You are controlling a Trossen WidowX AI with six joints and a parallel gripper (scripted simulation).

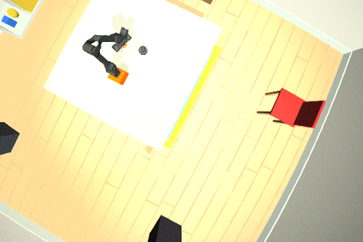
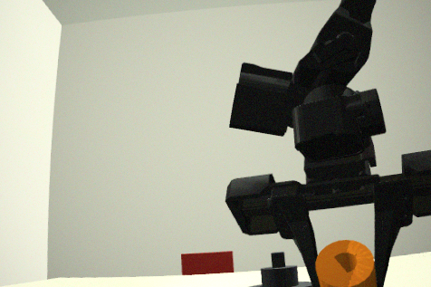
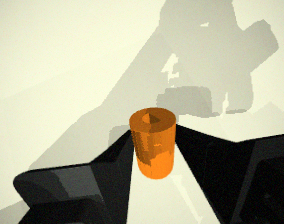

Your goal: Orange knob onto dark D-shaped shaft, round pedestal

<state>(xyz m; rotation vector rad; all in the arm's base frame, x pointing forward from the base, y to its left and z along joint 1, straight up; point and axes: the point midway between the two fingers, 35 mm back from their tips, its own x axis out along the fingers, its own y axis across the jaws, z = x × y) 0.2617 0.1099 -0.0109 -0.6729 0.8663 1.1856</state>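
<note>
My gripper tip is 40 mm short of the dark shaft and 200 mm to the left of it. The rest, counted from my gripper tip: orange knob: 10 mm to the right.
</note>
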